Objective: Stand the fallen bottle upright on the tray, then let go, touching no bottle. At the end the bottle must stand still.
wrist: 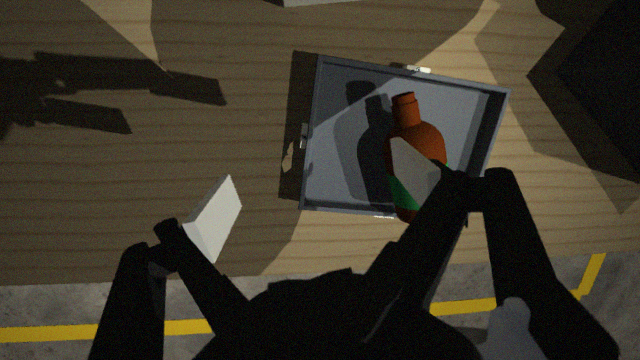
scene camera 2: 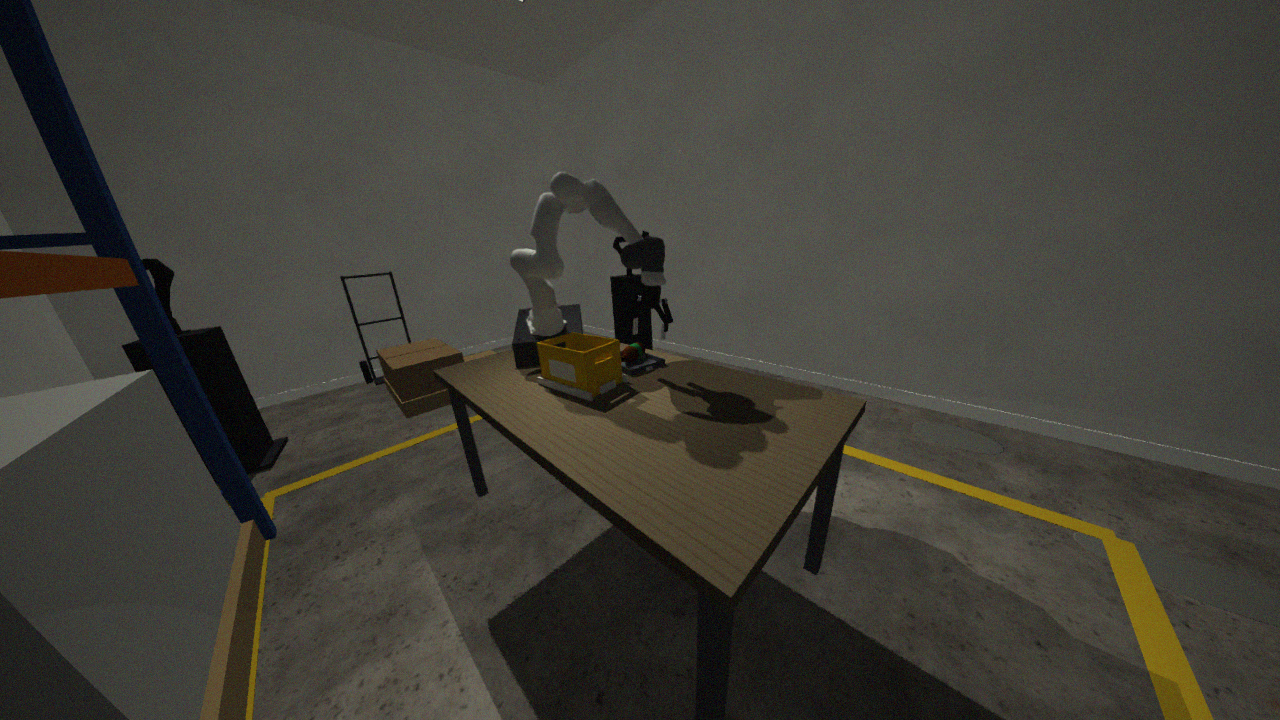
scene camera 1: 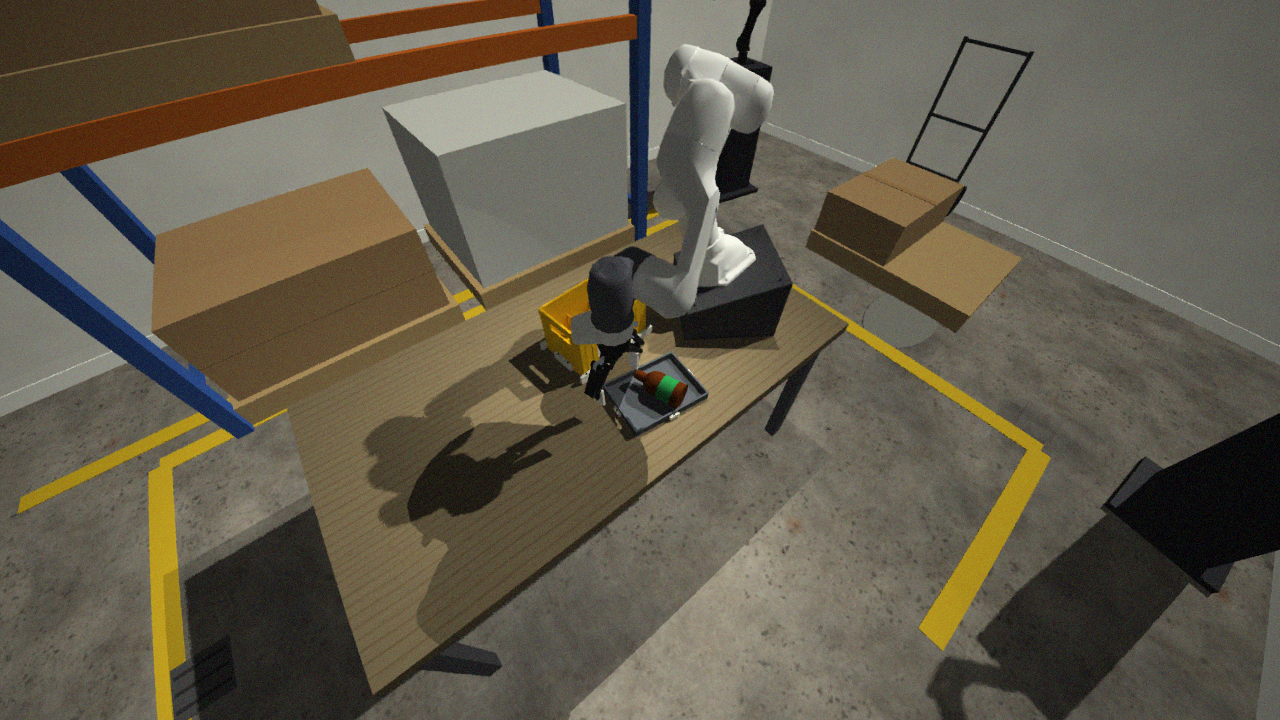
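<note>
The brown bottle (scene camera 1: 651, 379) (scene camera 2: 628, 353) (wrist: 422, 140) with a green label lies on its side in the grey tray (scene camera 1: 637, 418) (wrist: 330, 172). In the wrist view its neck points up the picture and its base is at the tray's lower rim. My gripper (scene camera 1: 617, 376) (wrist: 312, 173) is open, with nothing between the fingers, and hangs above the tray's side. In the wrist view the right fingertip covers part of the bottle's body and label, and the left fingertip is over the wooden table beside the tray. Their height above the bottle is hard to tell.
A yellow crate (scene camera 1: 559, 338) (scene camera 2: 581, 365) stands on the table (scene camera 1: 537, 537) (scene camera 2: 626, 465) close to the tray. The black base block (scene camera 1: 738, 308) of the arm is behind the tray. The table's long edge runs close by the tray's front.
</note>
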